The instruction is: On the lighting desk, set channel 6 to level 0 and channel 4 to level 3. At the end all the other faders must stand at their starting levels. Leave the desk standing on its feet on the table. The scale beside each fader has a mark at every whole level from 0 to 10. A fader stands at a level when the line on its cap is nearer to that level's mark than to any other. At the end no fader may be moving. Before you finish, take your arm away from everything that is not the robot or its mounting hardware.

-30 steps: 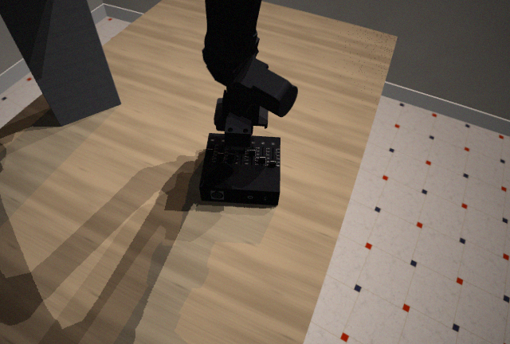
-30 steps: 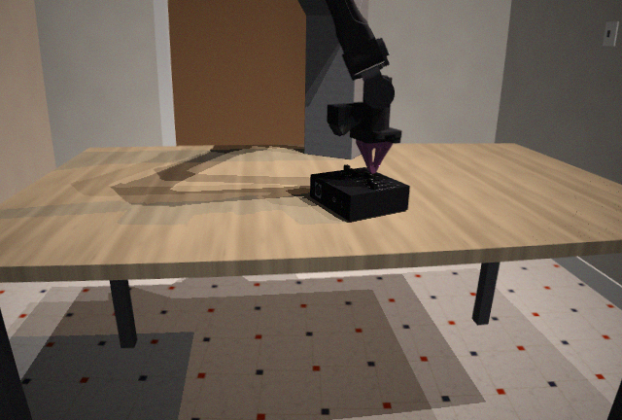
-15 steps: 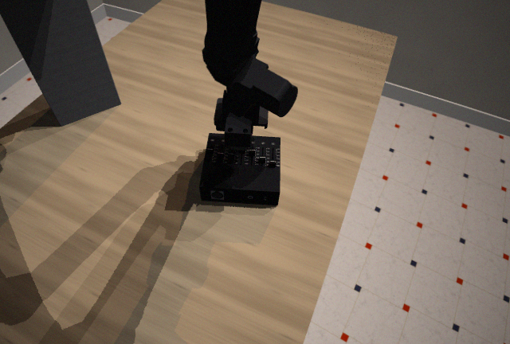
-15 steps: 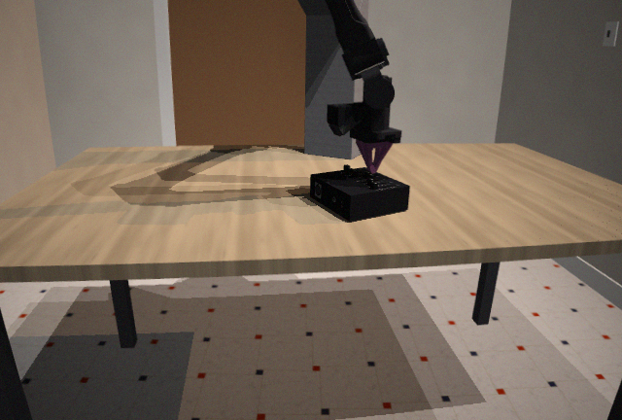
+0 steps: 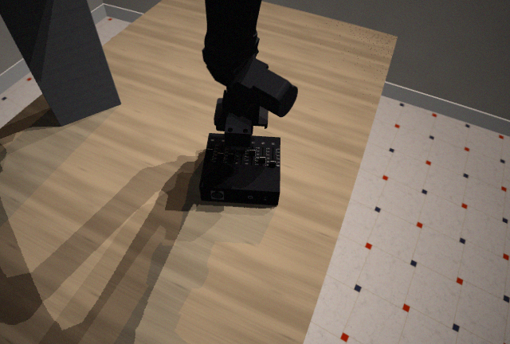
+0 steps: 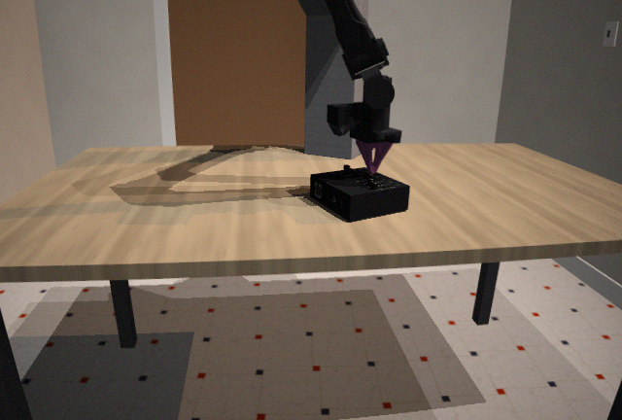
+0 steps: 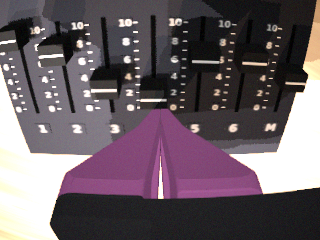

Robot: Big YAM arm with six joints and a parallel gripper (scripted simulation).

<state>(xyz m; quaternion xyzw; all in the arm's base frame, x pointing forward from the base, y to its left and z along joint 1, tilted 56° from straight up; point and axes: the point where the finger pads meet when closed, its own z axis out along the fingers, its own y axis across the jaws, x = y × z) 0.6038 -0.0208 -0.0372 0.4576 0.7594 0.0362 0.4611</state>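
Right now my hand is 1 cm to the left of the channel 4 cap, 1 cm short of it and 1 cm above it. Round my hand: channel 5 cap: 4 cm to the right, 1 cm below, 1 cm behind; then channel 6 cap: 4 cm to the right, 3 cm behind, 1 cm below; then channel 3 cap: 3 cm ahead, 1 cm to the right, 1 cm below.
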